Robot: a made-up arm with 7 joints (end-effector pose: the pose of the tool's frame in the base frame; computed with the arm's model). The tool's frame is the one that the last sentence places.
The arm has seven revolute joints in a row. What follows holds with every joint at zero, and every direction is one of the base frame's.
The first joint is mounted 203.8 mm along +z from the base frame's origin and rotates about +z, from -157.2 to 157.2 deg.
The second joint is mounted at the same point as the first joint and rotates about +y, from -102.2 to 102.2 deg.
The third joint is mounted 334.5 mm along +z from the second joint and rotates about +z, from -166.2 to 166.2 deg.
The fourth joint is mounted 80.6 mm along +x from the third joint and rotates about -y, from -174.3 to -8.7 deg.
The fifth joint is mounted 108 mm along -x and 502.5 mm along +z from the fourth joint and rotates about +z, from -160.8 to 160.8 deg.
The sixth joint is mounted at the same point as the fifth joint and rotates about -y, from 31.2 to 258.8 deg.
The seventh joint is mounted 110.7 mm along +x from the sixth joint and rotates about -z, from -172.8 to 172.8 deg.
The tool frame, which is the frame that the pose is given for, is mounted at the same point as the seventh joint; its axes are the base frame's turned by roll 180, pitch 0 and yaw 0 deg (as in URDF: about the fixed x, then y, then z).
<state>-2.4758 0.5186 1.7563 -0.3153 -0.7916 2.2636 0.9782</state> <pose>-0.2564 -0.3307 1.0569 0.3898 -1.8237 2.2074</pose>
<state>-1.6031 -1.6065 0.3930 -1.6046 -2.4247 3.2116 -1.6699</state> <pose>0.2991 0.3508 0.6955 -0.5335 0.2512 -2.5267</pose>
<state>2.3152 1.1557 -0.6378 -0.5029 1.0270 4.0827 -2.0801</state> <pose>-0.3981 0.6350 0.4283 -0.1481 -1.1203 -2.8386</pose>
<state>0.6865 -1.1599 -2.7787 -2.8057 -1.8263 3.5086 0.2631</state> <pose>0.1039 -0.1782 -0.0599 -2.1097 0.8132 -1.1712</pose>
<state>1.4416 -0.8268 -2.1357 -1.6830 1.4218 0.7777 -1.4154</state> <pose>0.5408 -0.5404 0.2365 -0.5666 -0.6346 -1.1971</pose>
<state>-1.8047 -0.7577 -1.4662 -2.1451 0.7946 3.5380 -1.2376</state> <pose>-0.5134 0.2988 0.3655 -0.3774 -1.8601 0.0392</pose>
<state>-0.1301 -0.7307 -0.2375 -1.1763 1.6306 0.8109 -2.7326</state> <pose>-0.0202 -0.0593 1.0822 -0.9059 2.3102 1.4192</pose>
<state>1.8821 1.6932 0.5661 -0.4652 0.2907 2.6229 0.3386</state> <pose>-0.3304 0.8371 -0.0507 -2.0355 -1.2595 0.6056</pose>
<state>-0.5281 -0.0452 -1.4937 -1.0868 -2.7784 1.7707 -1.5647</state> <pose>-0.2733 -0.5102 0.9017 -0.4426 0.5208 2.7412</pose>
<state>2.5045 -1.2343 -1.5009 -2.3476 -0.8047 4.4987 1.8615</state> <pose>0.3642 0.2861 0.2978 -0.3530 0.5131 0.4084</pose>
